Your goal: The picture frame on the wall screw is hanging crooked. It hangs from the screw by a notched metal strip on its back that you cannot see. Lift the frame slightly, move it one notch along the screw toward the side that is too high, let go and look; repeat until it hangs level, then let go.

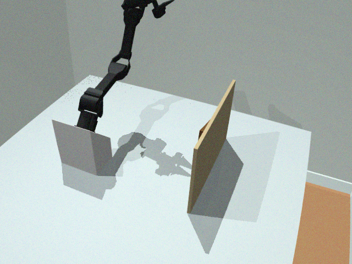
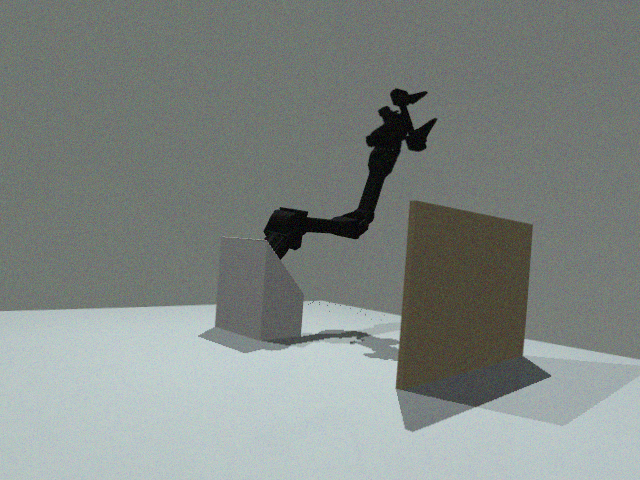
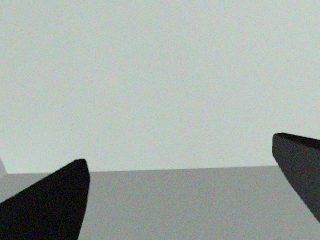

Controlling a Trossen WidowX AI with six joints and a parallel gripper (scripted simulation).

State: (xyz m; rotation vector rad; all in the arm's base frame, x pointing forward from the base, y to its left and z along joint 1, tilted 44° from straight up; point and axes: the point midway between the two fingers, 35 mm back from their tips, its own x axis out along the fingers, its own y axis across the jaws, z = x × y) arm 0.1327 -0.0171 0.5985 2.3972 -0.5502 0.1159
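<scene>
Right now my gripper tip is 47 cm above the picture frame, 27 cm to the left of it and 26 cm short of it. Also, from my gripper tip: tan wall board 47 cm below, 27 cm ahead, 26 cm to the right.
</scene>
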